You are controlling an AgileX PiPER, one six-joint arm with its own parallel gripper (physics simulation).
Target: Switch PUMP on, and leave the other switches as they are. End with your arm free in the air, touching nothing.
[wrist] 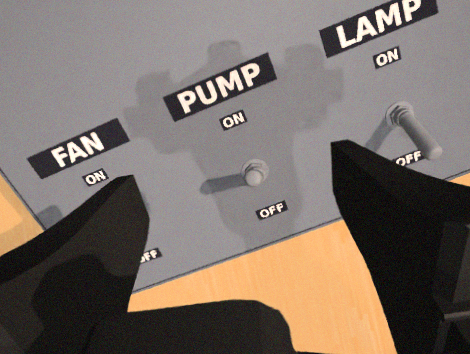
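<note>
The PUMP switch [254, 175] stands on the grey panel [185, 220] between its ON and OFF labels. Its lever is seen almost end-on. Its shadow runs left and only slightly down, unlike the LAMP lever's steeper one, so it appears tilted to the ON side. My gripper [234, 182] is open, with one black finger on each side of the PUMP switch and a visible gap to the lever on both sides. The LAMP switch [417, 131] leans down to its OFF label. The FAN switch is hidden behind the left finger.
The FAN label [78, 148] is at the left, the PUMP label [220, 87] at the upper middle and the LAMP label [378, 26] at the top right. The wooden table [300, 270] shows below the panel's edge. The gripper's shadow falls across the panel.
</note>
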